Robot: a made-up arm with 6 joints.
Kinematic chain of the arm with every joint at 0, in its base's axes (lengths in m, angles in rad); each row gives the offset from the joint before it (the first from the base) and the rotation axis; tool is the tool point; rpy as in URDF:
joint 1: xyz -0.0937 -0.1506 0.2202 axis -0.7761 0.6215 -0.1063
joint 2: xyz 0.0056 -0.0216 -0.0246 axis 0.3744 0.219 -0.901
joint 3: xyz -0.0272 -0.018 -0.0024 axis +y
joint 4: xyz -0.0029 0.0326 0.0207 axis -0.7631 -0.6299 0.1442
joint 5: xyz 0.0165 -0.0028 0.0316 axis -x
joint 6: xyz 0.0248 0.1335 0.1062 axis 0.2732 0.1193 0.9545
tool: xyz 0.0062 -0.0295 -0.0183 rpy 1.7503 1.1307 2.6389
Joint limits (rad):
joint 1: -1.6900..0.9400
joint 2: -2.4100..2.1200
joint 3: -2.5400..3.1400
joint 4: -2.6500..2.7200
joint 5: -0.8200..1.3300
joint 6: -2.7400..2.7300
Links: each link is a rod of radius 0.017 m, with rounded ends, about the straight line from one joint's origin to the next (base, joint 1, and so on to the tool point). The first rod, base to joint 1, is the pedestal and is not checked.
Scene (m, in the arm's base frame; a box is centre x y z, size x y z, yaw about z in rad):
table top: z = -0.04
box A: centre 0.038 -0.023 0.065 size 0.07 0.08 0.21 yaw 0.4
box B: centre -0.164 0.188 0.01 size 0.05 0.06 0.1 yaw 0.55
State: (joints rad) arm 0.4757 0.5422 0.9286 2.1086 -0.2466 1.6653
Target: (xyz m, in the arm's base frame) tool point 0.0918 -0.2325 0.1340
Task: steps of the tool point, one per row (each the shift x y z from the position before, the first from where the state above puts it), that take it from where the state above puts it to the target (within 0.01 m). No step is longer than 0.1 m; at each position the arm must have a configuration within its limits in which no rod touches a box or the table.
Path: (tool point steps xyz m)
1: 0.0633 0.0254 0.0504
2: 0.0673 -0.0116 0.0585
3: 0.0560 -0.0509 0.0547
4: 0.0399 -0.0373 -0.0219
5: 0.0279 -0.0475 -0.0392
6: 0.0057 -0.0567 -0.0490
7: -0.0233 -0.0621 -0.0471

